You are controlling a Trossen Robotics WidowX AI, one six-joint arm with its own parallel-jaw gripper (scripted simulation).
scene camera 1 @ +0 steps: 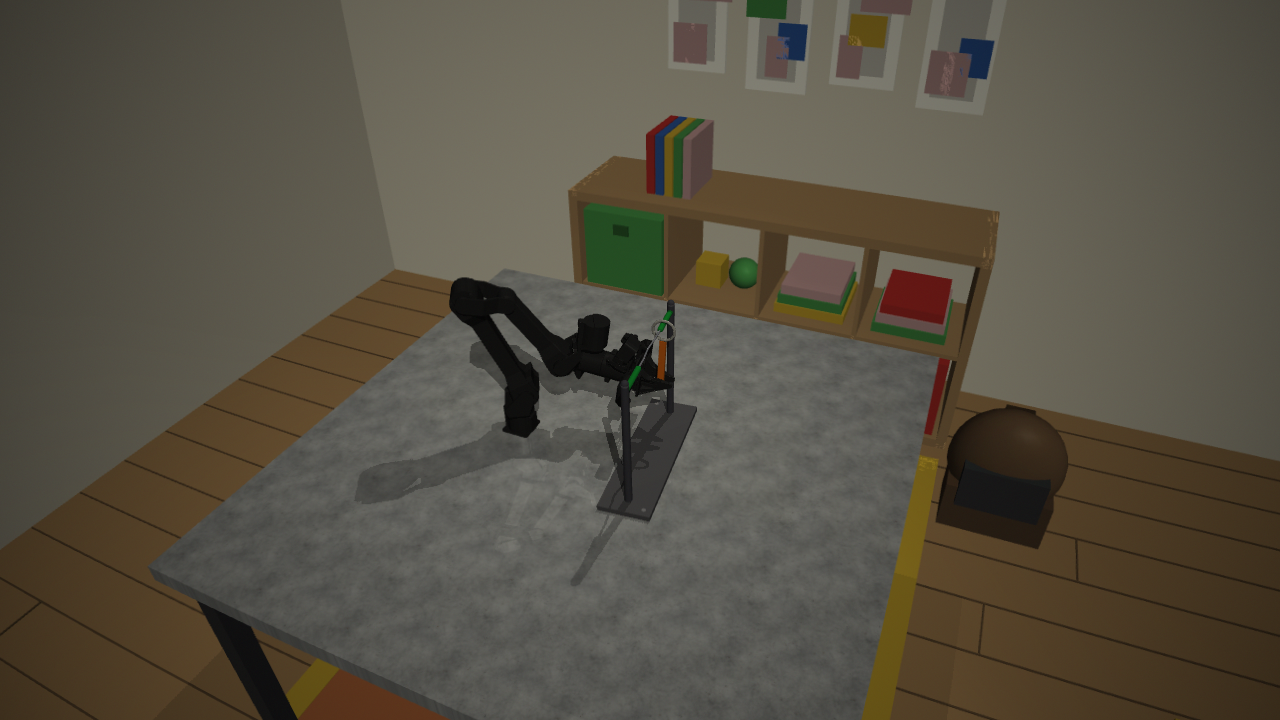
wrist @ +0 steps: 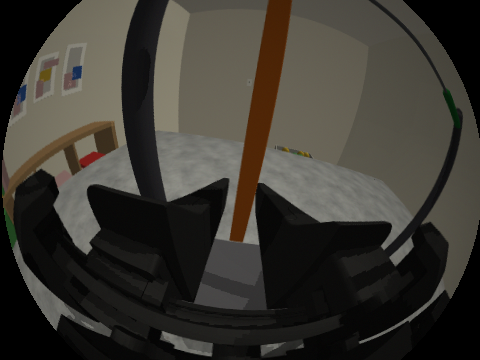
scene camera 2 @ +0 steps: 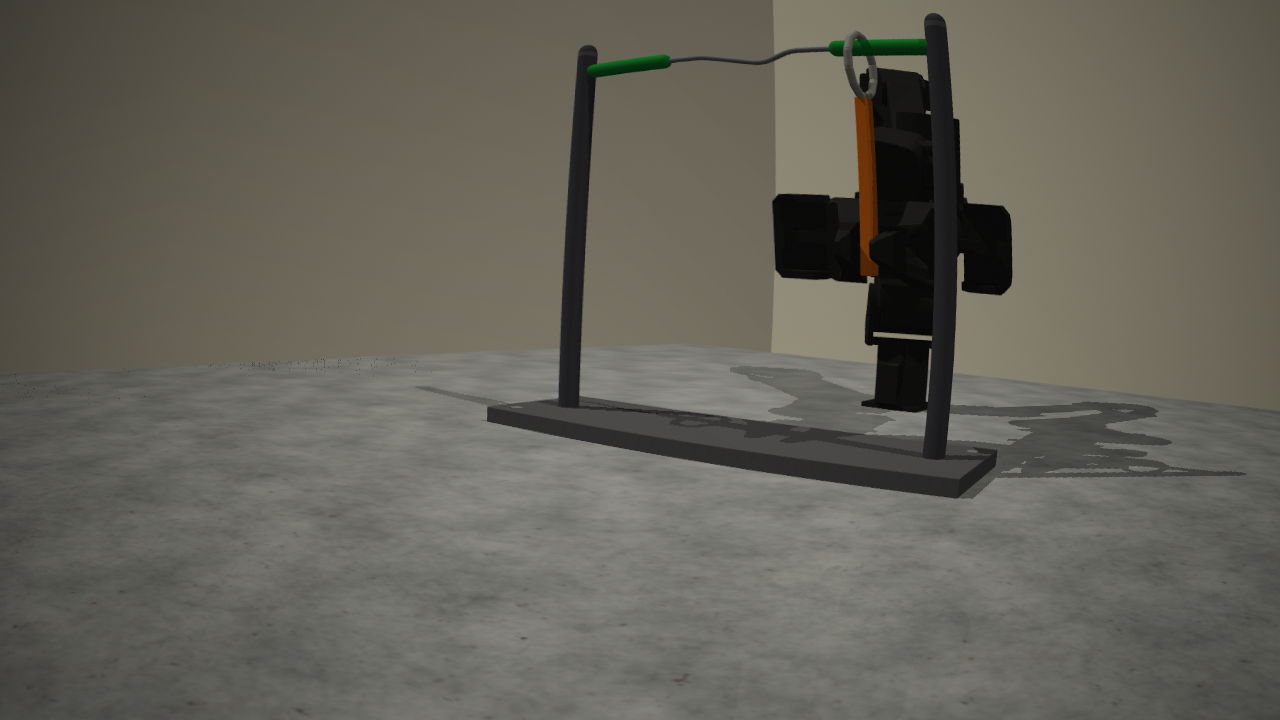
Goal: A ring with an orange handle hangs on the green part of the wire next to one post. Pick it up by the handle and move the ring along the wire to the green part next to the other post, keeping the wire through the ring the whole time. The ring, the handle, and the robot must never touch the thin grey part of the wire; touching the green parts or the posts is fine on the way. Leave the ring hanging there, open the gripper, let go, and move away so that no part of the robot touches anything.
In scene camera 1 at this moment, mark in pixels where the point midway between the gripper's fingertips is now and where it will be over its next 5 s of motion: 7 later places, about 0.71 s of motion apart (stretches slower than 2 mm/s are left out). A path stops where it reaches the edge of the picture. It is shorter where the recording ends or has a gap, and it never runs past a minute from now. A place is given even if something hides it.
My gripper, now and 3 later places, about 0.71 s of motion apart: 673,383; 658,376; 651,376; 631,370
